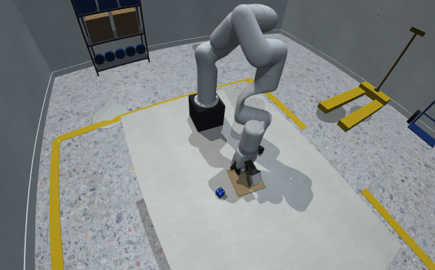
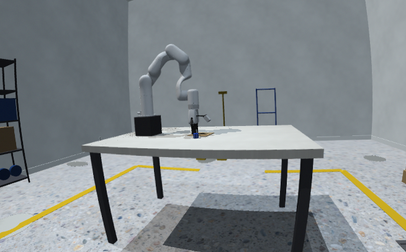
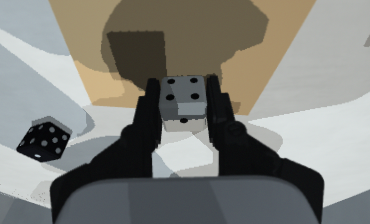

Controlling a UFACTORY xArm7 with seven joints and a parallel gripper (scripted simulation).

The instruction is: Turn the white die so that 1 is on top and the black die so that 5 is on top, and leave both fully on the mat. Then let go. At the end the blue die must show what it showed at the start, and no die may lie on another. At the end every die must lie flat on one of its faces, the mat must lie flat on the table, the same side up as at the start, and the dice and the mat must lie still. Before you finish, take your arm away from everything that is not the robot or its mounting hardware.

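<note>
The white die is 10 mm below my hand. The rest, counted from my hand: black die: 150 mm to the left, 40 mm behind, 10 mm below; then blue die: 150 mm to the right, 40 mm ahead, 10 mm below; then tan mat: 40 mm ahead, 20 mm below.
</note>
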